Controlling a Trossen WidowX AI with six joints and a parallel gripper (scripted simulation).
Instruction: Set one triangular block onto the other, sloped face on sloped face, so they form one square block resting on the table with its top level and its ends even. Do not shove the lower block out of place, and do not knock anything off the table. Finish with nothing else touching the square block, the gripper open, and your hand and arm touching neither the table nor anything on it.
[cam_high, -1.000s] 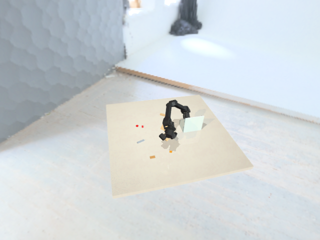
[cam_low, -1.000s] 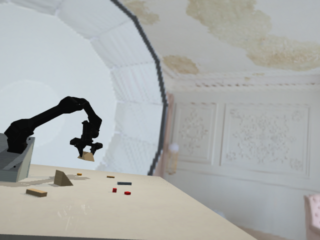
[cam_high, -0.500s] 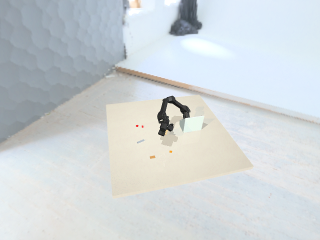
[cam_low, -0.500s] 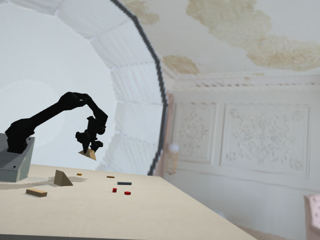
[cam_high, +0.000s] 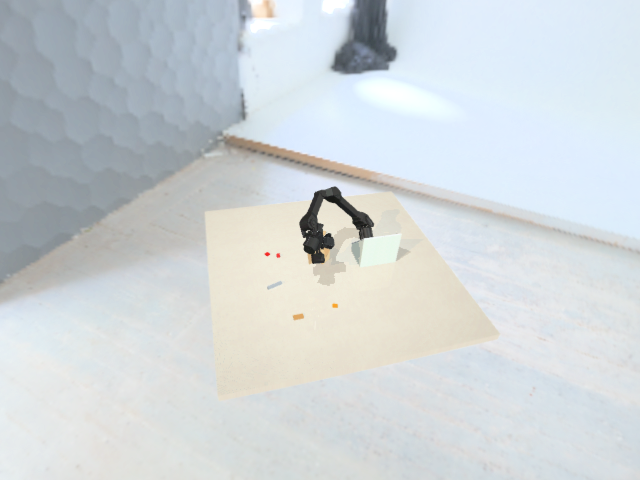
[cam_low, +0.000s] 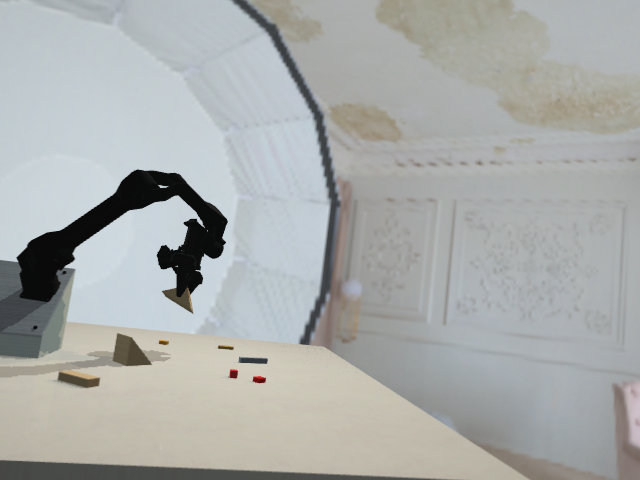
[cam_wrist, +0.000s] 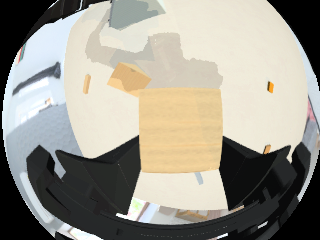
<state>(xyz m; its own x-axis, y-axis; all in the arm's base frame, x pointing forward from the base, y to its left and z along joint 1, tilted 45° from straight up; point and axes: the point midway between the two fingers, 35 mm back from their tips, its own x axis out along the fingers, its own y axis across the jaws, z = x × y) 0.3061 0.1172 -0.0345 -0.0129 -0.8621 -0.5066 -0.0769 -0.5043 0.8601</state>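
My gripper tip is now 15 cm to the left of the triangular block, 13 cm above it and 8 cm past it. From my gripper tip the other things lie so: dark grey bar (21 cm ahead, 14 cm below, 3 cm to the left); then flat tan block (37 cm to the right, 14 cm below, 11 cm behind).
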